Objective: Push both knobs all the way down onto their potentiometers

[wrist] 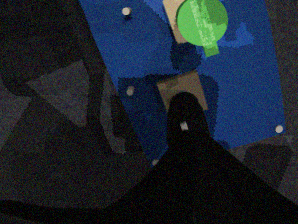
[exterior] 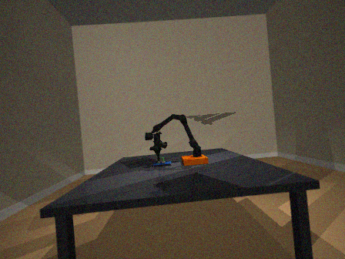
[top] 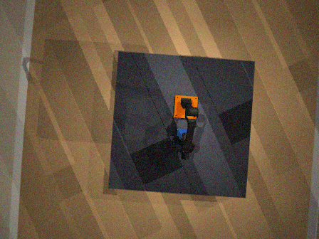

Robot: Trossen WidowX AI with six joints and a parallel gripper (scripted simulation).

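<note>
The green knob is 4 cm behind my gripper tip, 2 cm to the left of it and 2 cm below it.
</note>
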